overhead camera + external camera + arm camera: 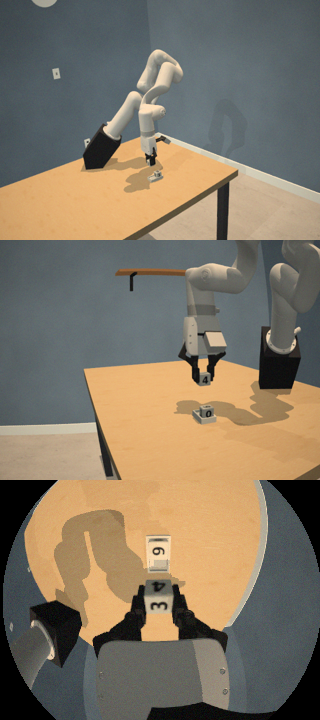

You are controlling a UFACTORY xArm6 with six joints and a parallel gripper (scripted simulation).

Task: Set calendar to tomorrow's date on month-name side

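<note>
Now: the digit cube 40 mm to the left of my hand and 100 mm below it. The rest, counted from my hand: grey tray: 20 mm to the left, 120 mm below.
</note>
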